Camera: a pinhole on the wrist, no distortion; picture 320 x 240 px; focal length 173.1 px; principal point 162.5 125.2 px. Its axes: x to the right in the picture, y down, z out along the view. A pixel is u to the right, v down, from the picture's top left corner.
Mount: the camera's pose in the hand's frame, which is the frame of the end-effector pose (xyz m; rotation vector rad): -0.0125 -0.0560 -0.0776 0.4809 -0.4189 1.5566
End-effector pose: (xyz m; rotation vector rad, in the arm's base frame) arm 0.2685 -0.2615 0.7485 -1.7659 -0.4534 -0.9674
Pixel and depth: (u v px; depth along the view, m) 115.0 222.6 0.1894
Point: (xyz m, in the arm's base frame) 0.0825 -0.1125 0.7788
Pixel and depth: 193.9 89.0 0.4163
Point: 0.3004 0.0932 0.9030
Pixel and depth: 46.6 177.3 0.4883
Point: -0.1610 0.1425 0.9843
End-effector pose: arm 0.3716 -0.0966 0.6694 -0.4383 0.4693 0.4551
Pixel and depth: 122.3 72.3 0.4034
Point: 0.7203 -0.2345 0.8700
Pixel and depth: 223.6 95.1 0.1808
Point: 0.4778 -0.1149 0.7717
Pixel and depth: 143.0 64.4 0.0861
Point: 0.4408 -0.1840 0.6810
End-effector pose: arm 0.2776 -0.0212 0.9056 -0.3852 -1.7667 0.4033
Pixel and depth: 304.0 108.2 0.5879
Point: -0.3922 -0.0075 0.7973
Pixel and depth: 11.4 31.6 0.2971
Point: 0.1950 -0.3239 1.2419
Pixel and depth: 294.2 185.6 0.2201
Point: 0.0994 -0.1055 0.8087
